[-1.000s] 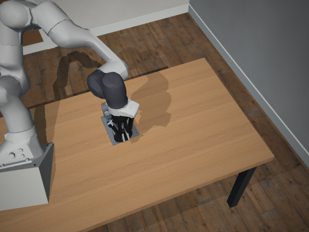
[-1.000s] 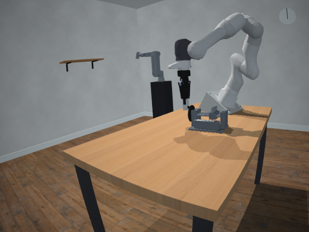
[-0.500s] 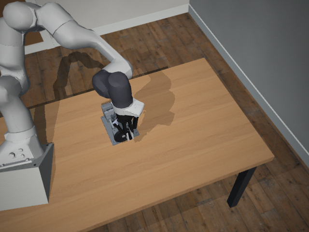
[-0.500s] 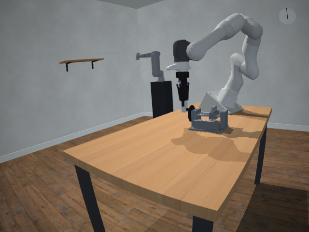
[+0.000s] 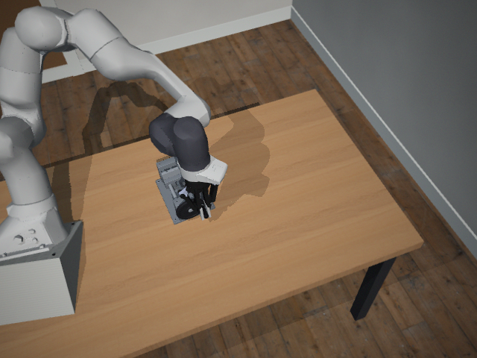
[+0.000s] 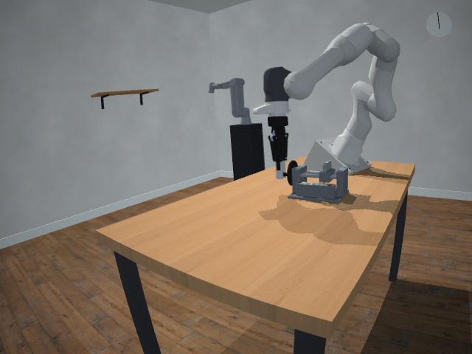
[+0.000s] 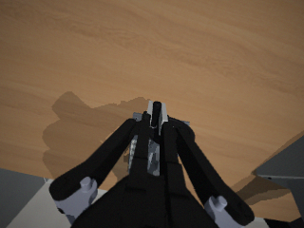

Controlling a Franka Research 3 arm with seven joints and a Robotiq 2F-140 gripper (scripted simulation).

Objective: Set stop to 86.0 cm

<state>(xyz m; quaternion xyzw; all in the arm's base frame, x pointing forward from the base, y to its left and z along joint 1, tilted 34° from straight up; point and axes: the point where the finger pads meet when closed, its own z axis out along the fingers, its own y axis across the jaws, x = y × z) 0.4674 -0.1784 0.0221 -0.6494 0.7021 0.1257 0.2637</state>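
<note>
My hand is 1 cm past the black handwheel, 2 cm to the right of it and 2 cm above it. The rest, counted from my hand: sliding stop block 2 cm behind, 18 cm to the left.
</note>
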